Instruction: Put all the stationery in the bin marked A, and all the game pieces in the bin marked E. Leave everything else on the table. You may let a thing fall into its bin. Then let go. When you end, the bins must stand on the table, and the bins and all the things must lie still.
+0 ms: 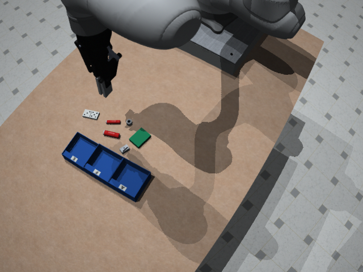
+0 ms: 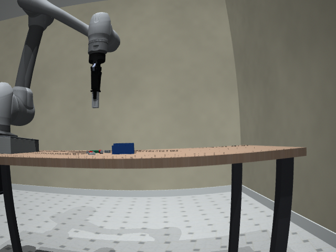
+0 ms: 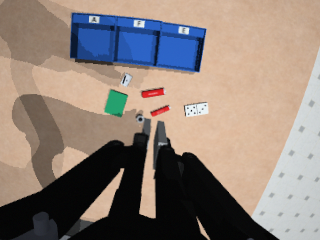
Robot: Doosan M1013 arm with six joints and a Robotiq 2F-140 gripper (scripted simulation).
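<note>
Right now the blue three-compartment bin is 10 cm ahead of my hand, 7 cm to the left of it and 20 cm below it. The rest, counted from my hand: grey nut: 5 cm behind, 2 cm to the left, 22 cm below; red thing: 1 cm behind, 2 cm to the right, 21 cm below; grey clip-like piece: 2 cm ahead, 7 cm to the left, 21 cm below.
</note>
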